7 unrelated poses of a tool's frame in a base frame.
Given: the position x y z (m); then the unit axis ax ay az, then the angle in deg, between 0 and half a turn.
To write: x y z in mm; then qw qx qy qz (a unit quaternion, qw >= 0). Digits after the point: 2 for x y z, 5 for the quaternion.
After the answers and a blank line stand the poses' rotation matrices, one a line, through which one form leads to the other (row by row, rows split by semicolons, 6 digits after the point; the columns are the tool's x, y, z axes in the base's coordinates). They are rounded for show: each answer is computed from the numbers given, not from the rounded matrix.
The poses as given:
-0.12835 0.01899 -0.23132 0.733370 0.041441 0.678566 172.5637
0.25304 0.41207 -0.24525 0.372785 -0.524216 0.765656 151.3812
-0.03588 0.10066 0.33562 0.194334 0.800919 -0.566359 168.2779
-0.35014 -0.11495 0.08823 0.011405 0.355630 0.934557 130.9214
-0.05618 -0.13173 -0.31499 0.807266 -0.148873 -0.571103 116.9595
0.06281 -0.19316 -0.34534 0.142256 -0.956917 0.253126 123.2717
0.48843 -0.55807 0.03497 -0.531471 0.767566 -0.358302 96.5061
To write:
-128.35 18.99 -231.32 0.06485 0.73183 0.04135 0.67714
253.04 412.07 -245.25 0.24716 0.36122 -0.50795 0.74190
-35.88 100.66 335.62 0.10212 0.19332 0.79673 -0.56340
-350.14 -114.95 88.23 0.41532 0.01037 0.32351 0.85014
-56.18 -131.73 -314.99 0.52280 0.68816 -0.12691 -0.48684
62.81 -193.16 -345.34 0.47507 0.12518 -0.84204 0.22274
488.43 -558.07 34.97 0.66584 -0.39653 0.57268 -0.26733

0.079549 -0.027295 0.996457; 0.148350 -0.988169 -0.038911; 0.985730 0.150920 -0.074559
-0.616867 -0.733698 0.284890; -0.000231 -0.361795 -0.932258; 0.787067 -0.575145 0.223010
-0.904401 0.423110 -0.055112; 0.192981 0.290420 -0.937238; -0.380549 -0.858274 -0.344309
-0.654808 -0.699447 0.286358; 0.712872 -0.445708 0.541440; -0.251077 0.558676 0.790469
0.493763 0.334375 -0.802740; -0.683705 -0.421149 -0.595971; -0.537351 0.843105 0.020665
-0.517271 -0.422441 -0.744294; 0.000825 0.869437 -0.494042; 0.855821 -0.256168 -0.449386
0.201158 -0.098168 0.974627; -0.810157 0.542606 0.221865; -0.550619 -0.834231 0.029618

